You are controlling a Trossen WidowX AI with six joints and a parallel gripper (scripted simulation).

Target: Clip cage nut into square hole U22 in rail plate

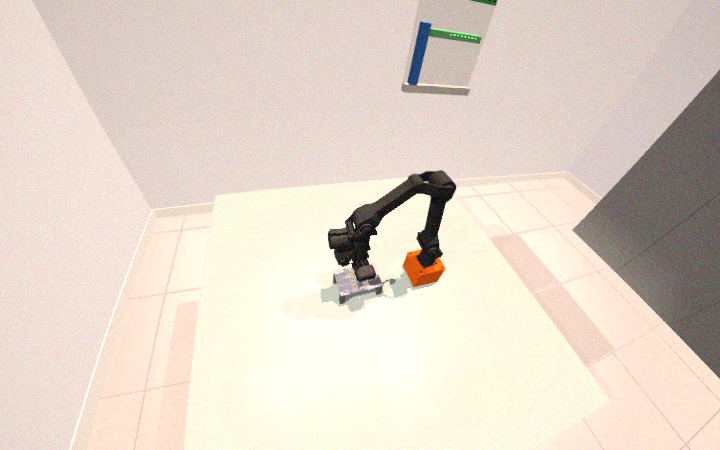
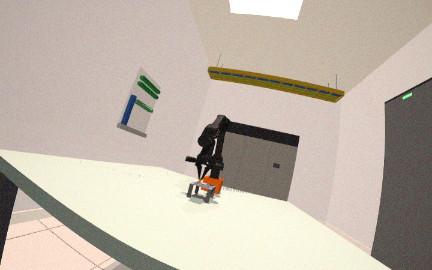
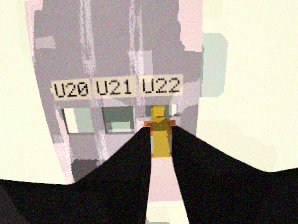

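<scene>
My gripper tip is now 10 mm above the cage nut.
</scene>
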